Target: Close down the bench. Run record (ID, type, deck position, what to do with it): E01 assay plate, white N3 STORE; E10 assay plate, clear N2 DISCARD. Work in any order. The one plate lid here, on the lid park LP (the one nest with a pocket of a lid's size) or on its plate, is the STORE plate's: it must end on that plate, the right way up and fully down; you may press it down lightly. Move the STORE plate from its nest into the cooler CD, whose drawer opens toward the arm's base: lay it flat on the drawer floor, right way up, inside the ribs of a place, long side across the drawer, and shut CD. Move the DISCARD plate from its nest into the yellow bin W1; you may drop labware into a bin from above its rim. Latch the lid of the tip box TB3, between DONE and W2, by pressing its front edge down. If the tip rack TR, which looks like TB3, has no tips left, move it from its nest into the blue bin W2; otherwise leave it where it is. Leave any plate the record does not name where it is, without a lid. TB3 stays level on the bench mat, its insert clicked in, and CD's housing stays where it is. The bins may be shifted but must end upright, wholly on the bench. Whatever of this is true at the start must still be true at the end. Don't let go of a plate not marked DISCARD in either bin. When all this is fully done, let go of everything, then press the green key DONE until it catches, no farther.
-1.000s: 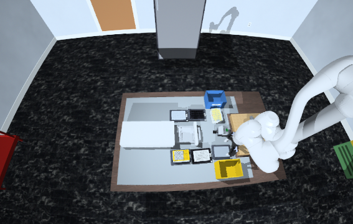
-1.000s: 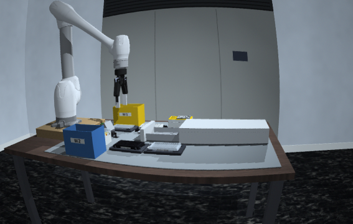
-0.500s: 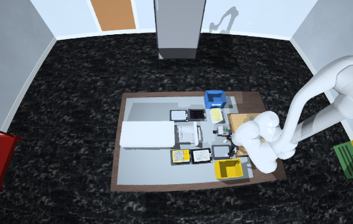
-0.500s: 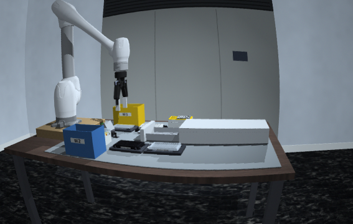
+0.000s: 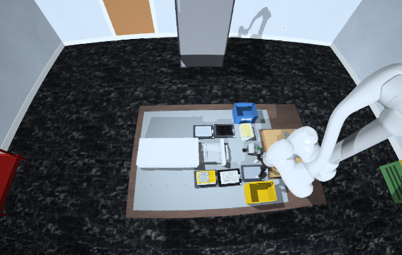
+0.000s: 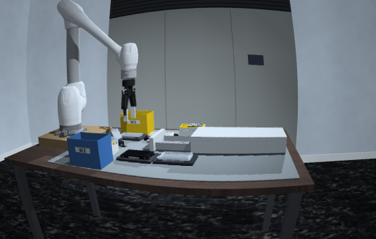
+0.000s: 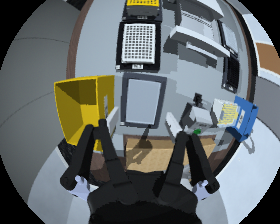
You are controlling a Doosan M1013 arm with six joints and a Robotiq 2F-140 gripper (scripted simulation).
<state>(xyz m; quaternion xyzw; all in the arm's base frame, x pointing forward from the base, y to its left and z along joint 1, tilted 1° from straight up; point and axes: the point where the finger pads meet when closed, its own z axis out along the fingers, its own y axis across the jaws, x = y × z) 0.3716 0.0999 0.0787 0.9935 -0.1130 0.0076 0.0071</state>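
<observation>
The grey plate lid is 11 cm below my hand. From my hand the other things lie so: yellow bin W1 (15 cm to the left, 9 cm below, 1 cm ahead); then grey nest (12 cm below); then green key DONE (16 cm to the right, 9 cm behind, 6 cm below).
</observation>
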